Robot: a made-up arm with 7 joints.
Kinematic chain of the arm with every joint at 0, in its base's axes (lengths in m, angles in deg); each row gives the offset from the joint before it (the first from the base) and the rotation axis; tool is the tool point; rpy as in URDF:
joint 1: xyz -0.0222 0.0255 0.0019 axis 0 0.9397 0.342
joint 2: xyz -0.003 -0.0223 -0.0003 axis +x
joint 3: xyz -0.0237 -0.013 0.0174 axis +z
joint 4: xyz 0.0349 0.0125 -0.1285 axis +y
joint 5: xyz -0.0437 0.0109 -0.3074 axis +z
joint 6: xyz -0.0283 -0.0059 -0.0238 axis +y
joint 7: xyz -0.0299 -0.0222 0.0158 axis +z
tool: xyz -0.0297 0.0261 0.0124 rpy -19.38 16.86 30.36
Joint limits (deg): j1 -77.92..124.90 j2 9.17..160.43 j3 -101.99..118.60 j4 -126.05..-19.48 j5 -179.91..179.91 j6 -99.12..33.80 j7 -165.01..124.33
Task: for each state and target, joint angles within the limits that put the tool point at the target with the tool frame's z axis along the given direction. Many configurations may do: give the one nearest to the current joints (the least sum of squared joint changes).
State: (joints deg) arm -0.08 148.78 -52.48 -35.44 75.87 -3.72 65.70
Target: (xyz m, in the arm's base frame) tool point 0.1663 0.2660 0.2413 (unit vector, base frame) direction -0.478 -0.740 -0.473
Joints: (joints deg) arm 51.22 160.43 -34.33 -19.48 46.75 33.20 81.13
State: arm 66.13 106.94 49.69 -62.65 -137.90 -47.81 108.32
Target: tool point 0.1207 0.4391 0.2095 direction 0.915 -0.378 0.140
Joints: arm 77.04 103.66 54.79 -24.99 -132.80 -63.63 68.48
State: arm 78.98 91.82 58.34 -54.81 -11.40 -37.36 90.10
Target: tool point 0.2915 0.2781 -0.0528 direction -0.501 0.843 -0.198
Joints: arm 70.98 102.31 58.64 -88.07 29.79 -48.78 105.21
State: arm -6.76 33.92 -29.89 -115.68 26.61 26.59 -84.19
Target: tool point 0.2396 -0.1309 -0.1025 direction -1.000 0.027 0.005
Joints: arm -11.37 53.49 -35.59 -121.98 -19.20 25.53 -115.97
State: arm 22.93 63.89 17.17 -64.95 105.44 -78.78 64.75
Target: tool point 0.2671 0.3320 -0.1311 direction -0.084 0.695 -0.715
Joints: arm 42.22 85.97 24.44 -75.60 65.31 -95.97 65.47
